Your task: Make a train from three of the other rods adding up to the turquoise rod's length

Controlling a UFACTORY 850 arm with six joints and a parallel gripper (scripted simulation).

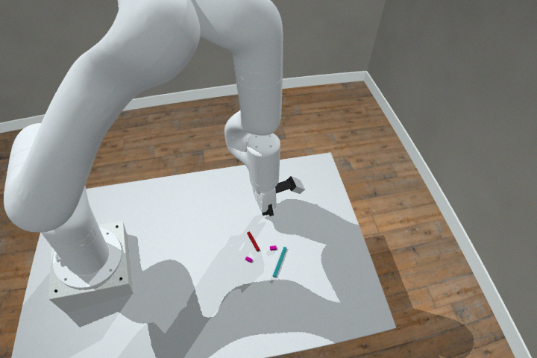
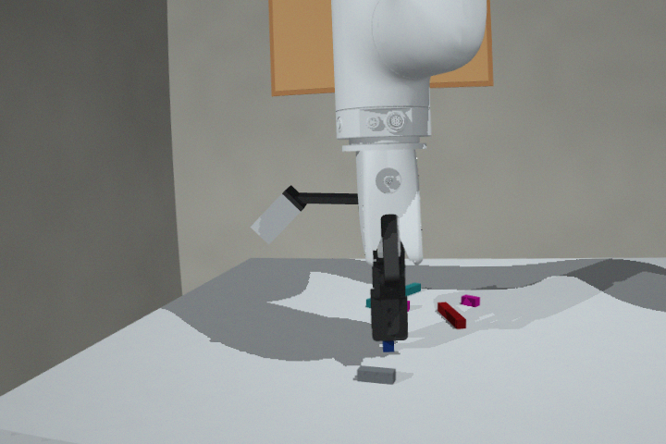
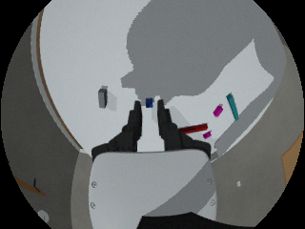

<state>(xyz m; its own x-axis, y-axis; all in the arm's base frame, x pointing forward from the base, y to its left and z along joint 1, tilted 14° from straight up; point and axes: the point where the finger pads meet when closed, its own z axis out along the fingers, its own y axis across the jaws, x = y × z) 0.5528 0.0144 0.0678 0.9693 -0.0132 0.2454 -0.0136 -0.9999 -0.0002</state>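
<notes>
Right now my hand is 3 cm above the blue rod. From my hand the other things lie so: turquoise rod: 2 cm behind, 18 cm to the right, 3 cm below; grey rod: 2 cm ahead, 7 cm to the left, 3 cm below; red rod: 7 cm behind, 9 cm to the right, 3 cm below.
</notes>
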